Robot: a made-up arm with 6 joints.
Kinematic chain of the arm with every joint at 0, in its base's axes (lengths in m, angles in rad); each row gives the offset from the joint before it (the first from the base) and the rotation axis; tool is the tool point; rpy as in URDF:
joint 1: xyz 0 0 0.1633 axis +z
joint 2: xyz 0 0 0 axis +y
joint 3: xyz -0.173 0 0.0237 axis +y
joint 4: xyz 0.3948 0 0.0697 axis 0.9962 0 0.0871
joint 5: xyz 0 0 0 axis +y
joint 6: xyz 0.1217 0 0.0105 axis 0.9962 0 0.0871
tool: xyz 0 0 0 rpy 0 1.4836 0
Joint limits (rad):
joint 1: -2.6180..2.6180
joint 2: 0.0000..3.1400
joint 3: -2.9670..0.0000
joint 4: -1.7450..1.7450
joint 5: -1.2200..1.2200
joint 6: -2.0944..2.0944
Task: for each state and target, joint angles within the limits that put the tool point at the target. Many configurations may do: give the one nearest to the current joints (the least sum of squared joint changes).
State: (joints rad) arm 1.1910 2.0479 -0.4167 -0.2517 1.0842 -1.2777
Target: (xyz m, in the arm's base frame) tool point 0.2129 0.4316 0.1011
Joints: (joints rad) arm 1.1647 1.7111 -1.2269 -0.3039 0.7546 -1.2777
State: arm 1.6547 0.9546 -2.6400 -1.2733 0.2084 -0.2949
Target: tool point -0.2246 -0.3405 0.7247
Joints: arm 0.9534 0.6645 -2.6701 -1.2595 0.1195 -0.2949
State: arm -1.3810 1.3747 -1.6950 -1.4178 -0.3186 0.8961
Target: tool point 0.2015 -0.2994 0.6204
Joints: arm -1.1420 1.0897 -1.5339 -1.4520 -0.5069 0.8961
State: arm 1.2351 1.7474 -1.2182 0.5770 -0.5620 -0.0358
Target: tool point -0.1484 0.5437 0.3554
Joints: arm 1.8861 1.7203 -1.5137 0.4991 -0.4912 -0.0358
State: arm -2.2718 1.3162 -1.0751 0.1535 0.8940 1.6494
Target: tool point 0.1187 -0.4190 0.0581
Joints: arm -1.3609 1.6363 -1.0450 0.3306 0.8121 1.6494
